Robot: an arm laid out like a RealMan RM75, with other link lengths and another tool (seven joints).
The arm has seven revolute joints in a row. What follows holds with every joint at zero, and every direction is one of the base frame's. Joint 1 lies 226.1 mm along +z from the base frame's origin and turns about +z. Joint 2 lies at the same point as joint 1 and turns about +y. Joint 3 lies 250.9 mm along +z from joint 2 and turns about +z. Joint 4 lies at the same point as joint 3 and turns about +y. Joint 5 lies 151.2 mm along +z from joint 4 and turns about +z. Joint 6 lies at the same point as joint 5 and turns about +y. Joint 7 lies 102.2 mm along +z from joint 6 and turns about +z. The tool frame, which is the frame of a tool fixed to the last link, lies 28.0 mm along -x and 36.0 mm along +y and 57.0 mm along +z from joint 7; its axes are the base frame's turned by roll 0.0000, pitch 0.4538 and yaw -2.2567 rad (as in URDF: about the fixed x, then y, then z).
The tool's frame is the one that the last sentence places.
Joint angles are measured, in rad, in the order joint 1, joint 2, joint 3, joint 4, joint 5, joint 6, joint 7. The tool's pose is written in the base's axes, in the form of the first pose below.
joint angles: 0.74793, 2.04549, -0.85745, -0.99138, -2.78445, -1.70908, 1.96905
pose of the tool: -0.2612, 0.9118, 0.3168, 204.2; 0.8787, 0.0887, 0.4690, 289.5; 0.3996, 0.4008, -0.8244, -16.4; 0, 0, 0, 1
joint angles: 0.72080, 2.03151, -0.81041, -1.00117, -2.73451, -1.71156, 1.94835
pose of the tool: -0.2254, 0.9359, 0.2706, 205.8; 0.8625, 0.0625, 0.5022, 290.4; 0.4531, 0.3466, -0.8213, -8.1; 0, 0, 0, 1
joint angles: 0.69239, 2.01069, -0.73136, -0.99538, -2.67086, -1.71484, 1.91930
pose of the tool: -0.1643, 0.9642, 0.2080, 207.8; 0.8351, 0.0238, 0.5495, 292.6; 0.5249, 0.2640, -0.8092, 4.3; 0, 0, 0, 1
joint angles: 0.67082, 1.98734, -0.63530, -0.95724, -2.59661, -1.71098, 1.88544
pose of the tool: -0.0810, 0.9880, 0.1312, 208.7; 0.7970, -0.0148, 0.6038, 296.1; 0.5985, 0.1534, -0.7863, 17.3; 0, 0, 0, 1
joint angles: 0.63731, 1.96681, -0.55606, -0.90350, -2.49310, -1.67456, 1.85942
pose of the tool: 0.0202, 0.9982, 0.0558, 211.1; 0.7319, -0.0528, 0.6794, 301.5; 0.6812, 0.0271, -0.7316, 29.9; 0, 0, 0, 1
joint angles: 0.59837, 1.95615, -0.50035, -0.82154, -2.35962, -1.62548, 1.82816
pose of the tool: 0.1442, 0.9892, -0.0244, 212.5; 0.6572, -0.0774, 0.7498, 304.7; 0.7398, -0.1241, -0.6613, 38.6; 0, 0, 0, 1
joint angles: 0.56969, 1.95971, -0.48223, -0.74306, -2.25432, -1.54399, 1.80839
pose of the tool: 0.2467, 0.9679, -0.0484, 216.4; 0.5793, -0.1073, 0.8080, 310.4; 0.7769, -0.2273, -0.5871, 40.0; 0, 0, 0, 1
